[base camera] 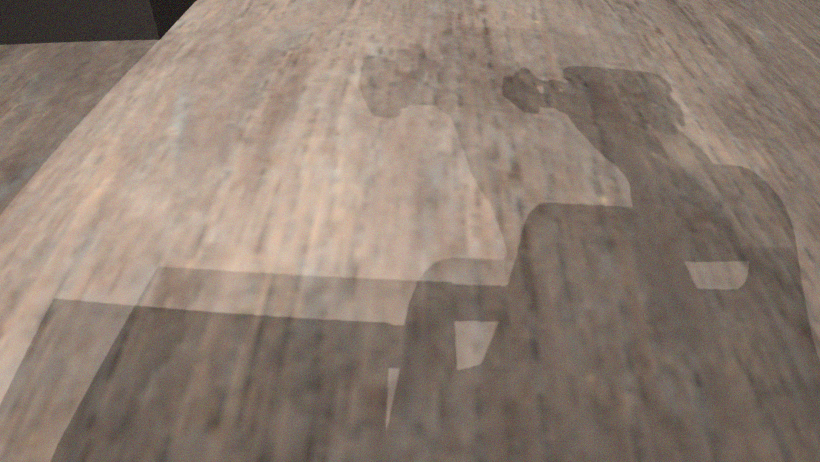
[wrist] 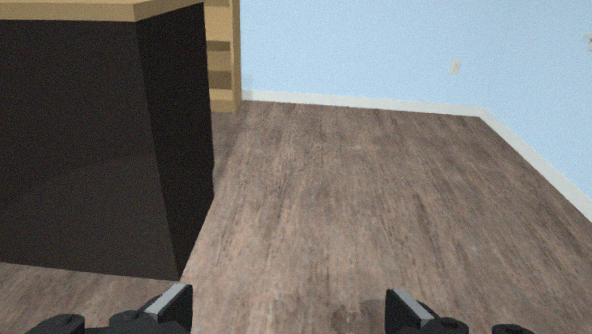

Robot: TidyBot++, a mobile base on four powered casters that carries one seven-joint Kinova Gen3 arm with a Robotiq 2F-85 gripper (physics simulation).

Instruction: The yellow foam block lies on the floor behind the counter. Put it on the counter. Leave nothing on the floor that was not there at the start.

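Places are measured from the arm's base along level axes (x back, y right, z up), in centimetres.
Where they show: gripper, between the fingertips: point(wrist: 289, 309).
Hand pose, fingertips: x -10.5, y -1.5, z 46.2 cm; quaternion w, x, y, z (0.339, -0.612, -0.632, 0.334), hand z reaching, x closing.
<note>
After its pixels a point has its place.
The counter point(base camera: 77, 20) @(y -54.4, x -83.2, z -35.8 cm) point(wrist: 75, 125) @(y -62.2, x -83.4, z 19.8 cm) has dark sides and a light wooden top. In the wrist view it stands on the left, with its near corner and right end showing. In the base camera view a small part of its dark side shows at the top left. My gripper point(wrist: 289, 309) @(y -1.5, x -10.5, z 46.2 cm) is open, with no object between its fingers. It is above the floor, to the right of the counter's near corner in the wrist view. The yellow foam block does not show in either view.
A wooden shelf unit point(wrist: 236, 55) @(y -47.8, x -255.8, z 1.4 cm) stands beyond the counter's end, against the light blue wall point(wrist: 350, 50) @(y 38.0, x -274.8, z 6.1 cm). A white baseboard point(wrist: 360, 101) @(y 51.4, x -273.2, z -34.4 cm) runs along the wall to a corner at the right. The robot's shadow point(base camera: 631, 344) @(y 20.6, x -30.8, z -39.7 cm) falls on the wood floor point(base camera: 286, 172) @(y -12.0, x -50.6, z -39.7 cm) point(wrist: 325, 200) @(y 15.3, x -138.0, z -39.7 cm).
</note>
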